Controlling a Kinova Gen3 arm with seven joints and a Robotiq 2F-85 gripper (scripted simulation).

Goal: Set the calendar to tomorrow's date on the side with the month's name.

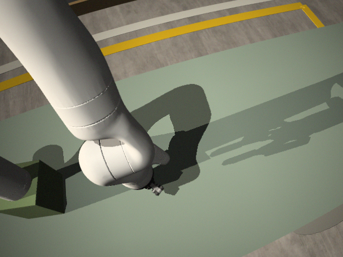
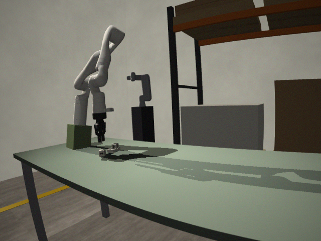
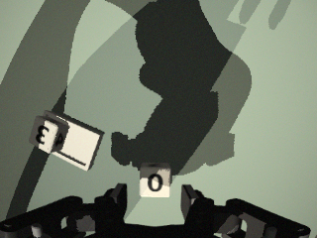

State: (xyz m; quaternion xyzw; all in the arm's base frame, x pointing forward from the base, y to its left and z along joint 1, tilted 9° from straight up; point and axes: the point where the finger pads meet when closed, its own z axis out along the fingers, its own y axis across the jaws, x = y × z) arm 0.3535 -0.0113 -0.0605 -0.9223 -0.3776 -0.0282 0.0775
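The white cube is 8 cm below my hand. The rest, counted from my hand: white tray 5 cm behind, 10 cm to the left, 8 cm below.
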